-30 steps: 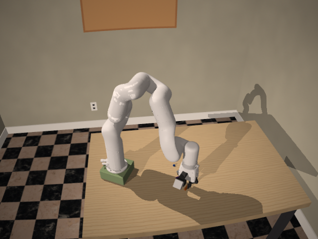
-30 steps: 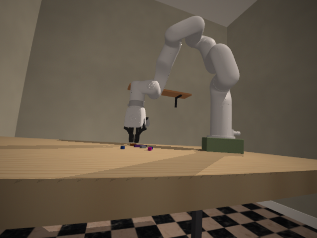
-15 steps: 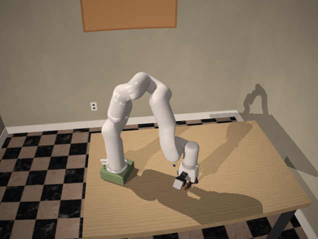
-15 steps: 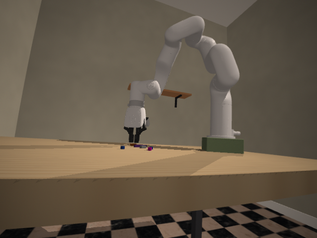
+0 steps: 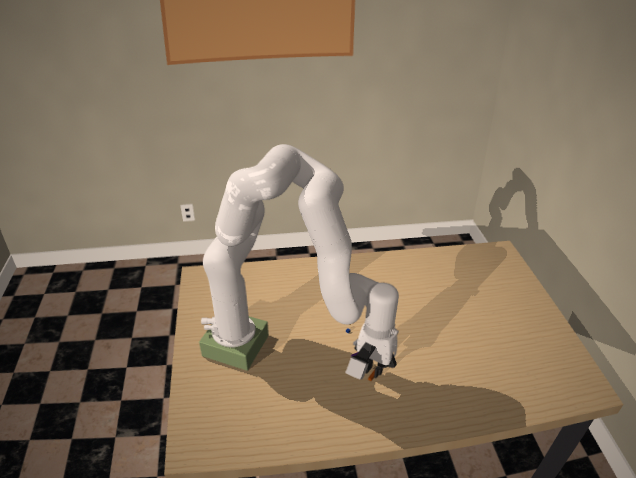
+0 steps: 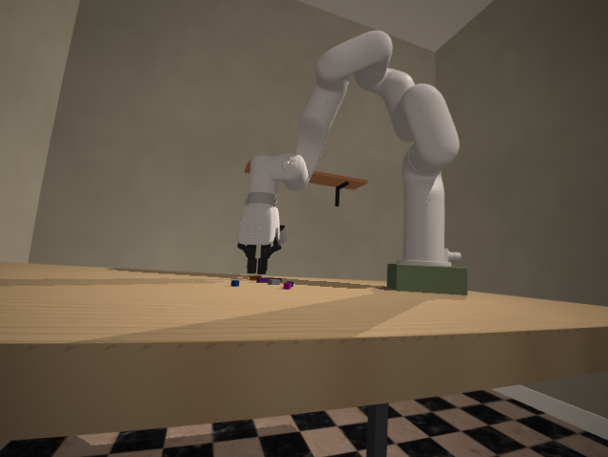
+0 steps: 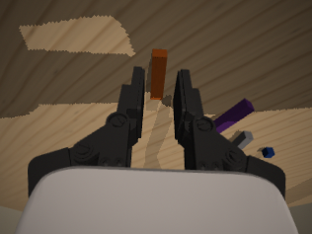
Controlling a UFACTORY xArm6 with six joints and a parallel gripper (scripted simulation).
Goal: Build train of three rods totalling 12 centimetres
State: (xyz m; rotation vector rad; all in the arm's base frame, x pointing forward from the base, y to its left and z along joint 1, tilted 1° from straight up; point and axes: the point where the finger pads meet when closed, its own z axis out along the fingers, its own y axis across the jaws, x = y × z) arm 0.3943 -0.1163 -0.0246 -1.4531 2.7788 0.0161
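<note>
Now: hand 3 cm above the orange rod. The rest, counted from my hand: grey rod (3 cm behind, 13 cm to the left, 3 cm below); then magenta rod (5 cm behind, 22 cm to the left, 3 cm below); then purple rod (3 cm behind, 8 cm to the left, 3 cm below).
</note>
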